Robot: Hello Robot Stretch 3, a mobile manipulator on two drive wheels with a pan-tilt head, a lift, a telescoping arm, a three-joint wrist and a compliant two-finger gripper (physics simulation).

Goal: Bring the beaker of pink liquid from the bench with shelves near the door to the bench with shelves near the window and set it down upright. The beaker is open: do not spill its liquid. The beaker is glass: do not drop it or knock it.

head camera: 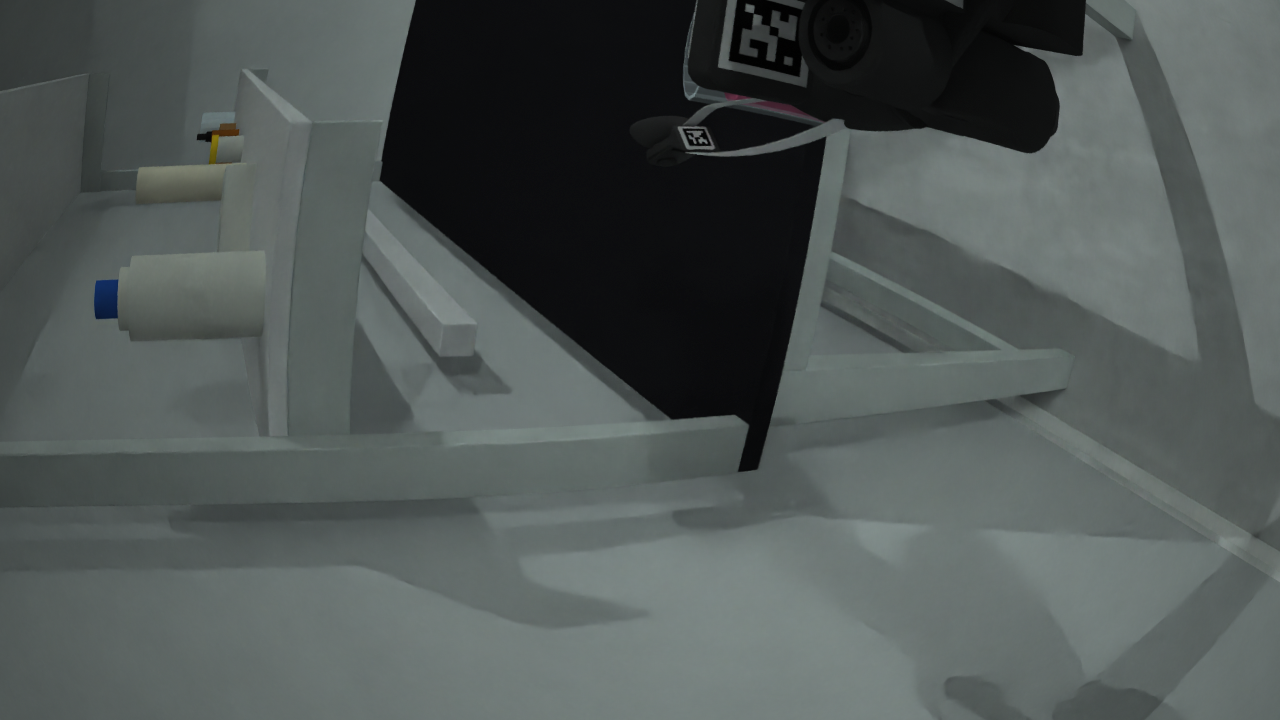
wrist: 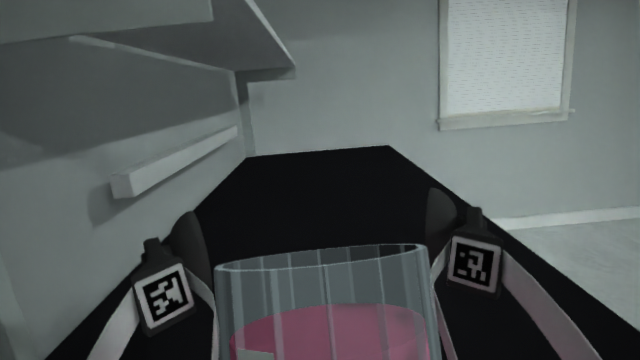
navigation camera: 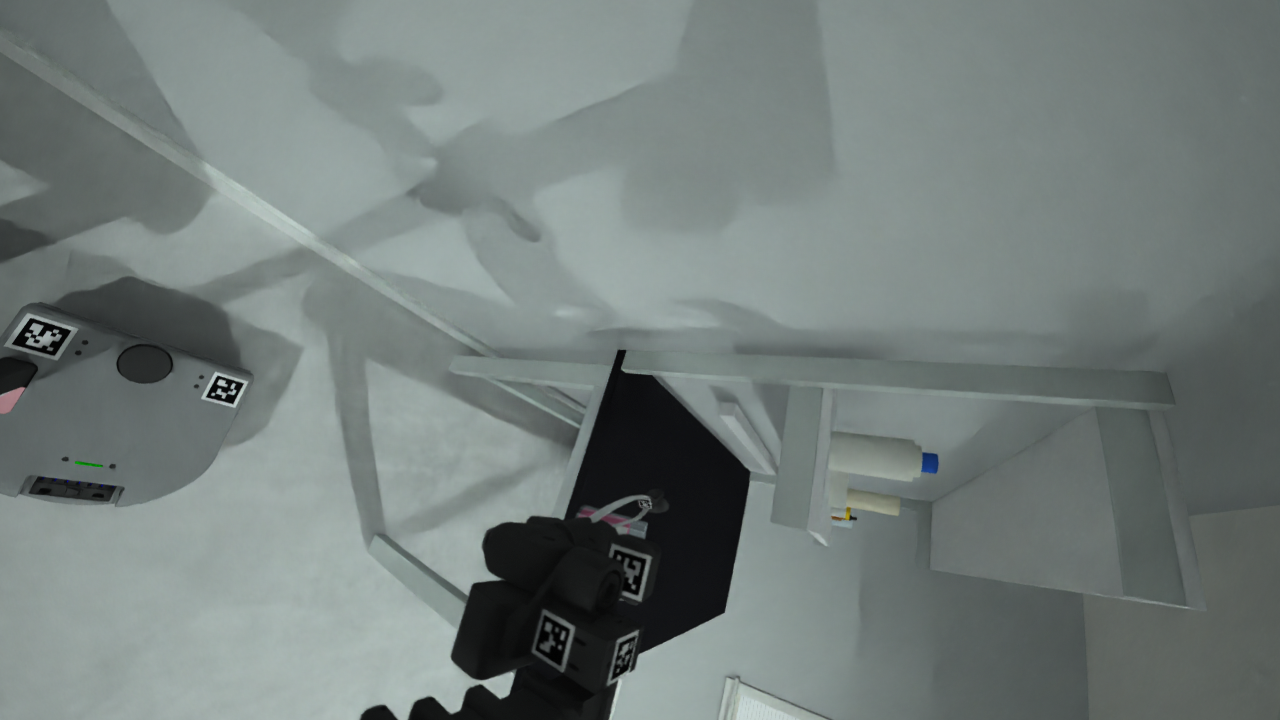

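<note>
The glass beaker of pink liquid point(head camera: 760, 100) point(navigation camera: 611, 516) point(wrist: 325, 320) is between the two fingers of my gripper point(wrist: 315, 226), which is shut on it. In the wrist view its open rim is up and looks slightly slanted, with the pink liquid below the rim; its base is out of view. The bench with shelves near the window has a black top point(head camera: 572, 232) point(navigation camera: 698, 546) point(wrist: 320, 195). The beaker is over this top, near its front edge; the gap beneath it is hidden. In the head view the gripper body covers most of the beaker.
The bench's shelf point(head camera: 322, 286) point(navigation camera: 799, 456) point(wrist: 175, 45) holds a white bottle with a blue cap point(head camera: 196, 297) point(navigation camera: 872, 454) and smaller containers. A pale bar point(head camera: 416, 273) point(navigation camera: 744, 434) point(wrist: 175, 162) runs along the back wall. A window point(wrist: 505, 55) is beyond the bench's far end.
</note>
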